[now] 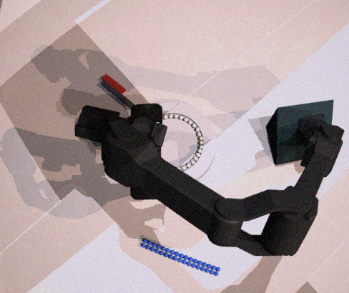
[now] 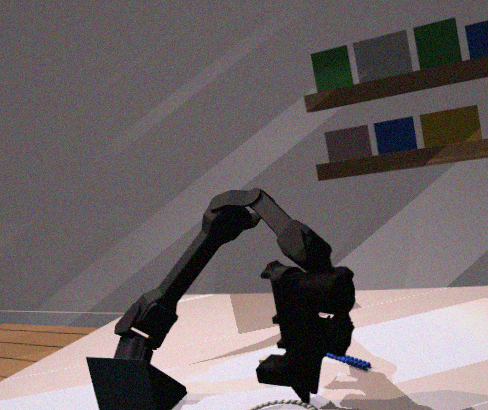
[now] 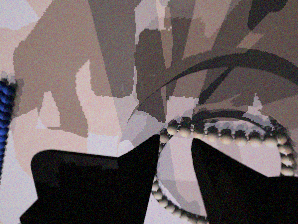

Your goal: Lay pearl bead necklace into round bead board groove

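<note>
Right now my gripper tip is 5 cm past the round bead board, 4 cm to the left of it and 3 cm above it. The rest, counted from my gripper tip: small beige cube: 13 cm behind, 15 cm to the left, 2 cm below; grey block: 6 cm ahead, 20 cm to the right, 3 cm below.
</note>
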